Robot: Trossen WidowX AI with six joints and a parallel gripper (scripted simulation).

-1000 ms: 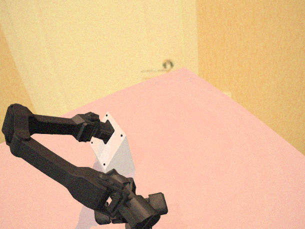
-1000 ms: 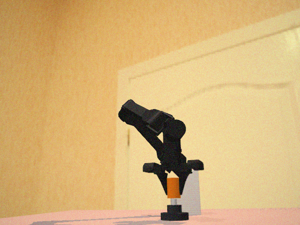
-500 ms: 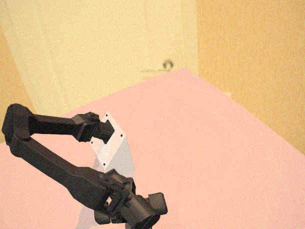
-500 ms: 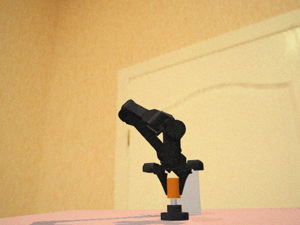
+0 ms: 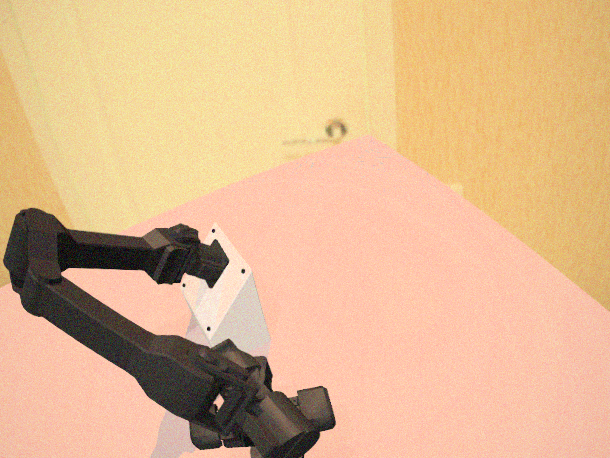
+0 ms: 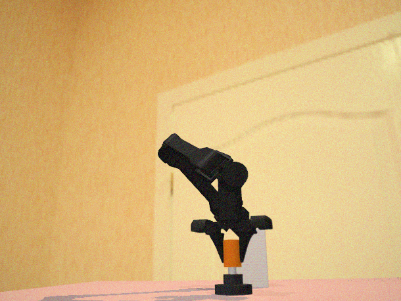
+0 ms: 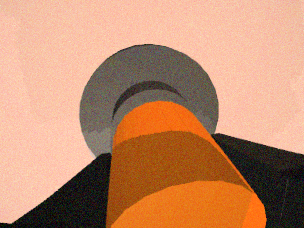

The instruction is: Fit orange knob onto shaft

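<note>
Right now my gripper tip is 4 cm above the round pedestal. Also, from my gripper tip: orange knob: 3 cm above.
</note>
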